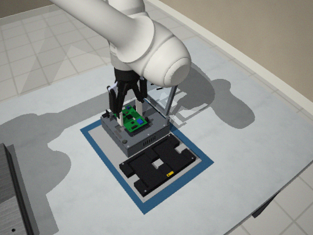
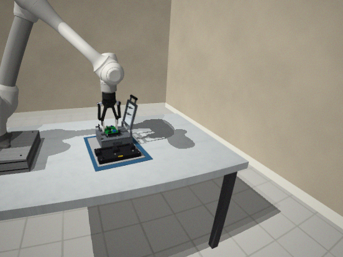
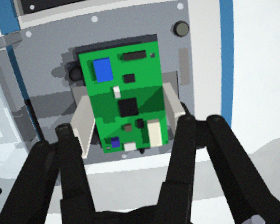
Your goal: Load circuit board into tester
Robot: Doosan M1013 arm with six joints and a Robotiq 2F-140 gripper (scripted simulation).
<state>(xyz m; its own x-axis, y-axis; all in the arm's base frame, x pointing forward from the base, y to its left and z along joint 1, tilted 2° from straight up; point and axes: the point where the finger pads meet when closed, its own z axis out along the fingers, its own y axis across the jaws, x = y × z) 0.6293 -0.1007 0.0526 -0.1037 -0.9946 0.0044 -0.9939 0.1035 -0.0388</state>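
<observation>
My gripper is now 2 cm above the green circuit board. The rest, counted from my hand: latch hook: 6 cm to the left, 5 cm behind, 2 cm below; then tester lid: 13 cm ahead, 8 cm above, 1 cm to the right.
</observation>
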